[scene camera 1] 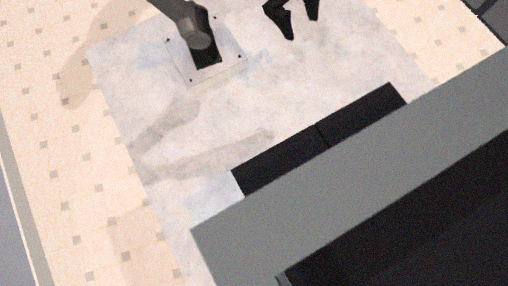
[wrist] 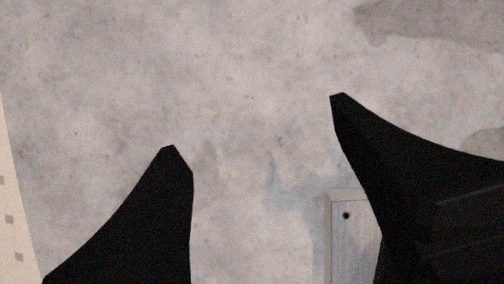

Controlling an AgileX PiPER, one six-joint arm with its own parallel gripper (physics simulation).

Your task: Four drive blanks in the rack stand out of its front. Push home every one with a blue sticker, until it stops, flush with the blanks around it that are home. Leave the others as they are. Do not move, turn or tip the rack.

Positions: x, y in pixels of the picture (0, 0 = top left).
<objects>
A rack shows in scene camera 1 point(379, 185); in the wrist view it is out of frame.
</objects>
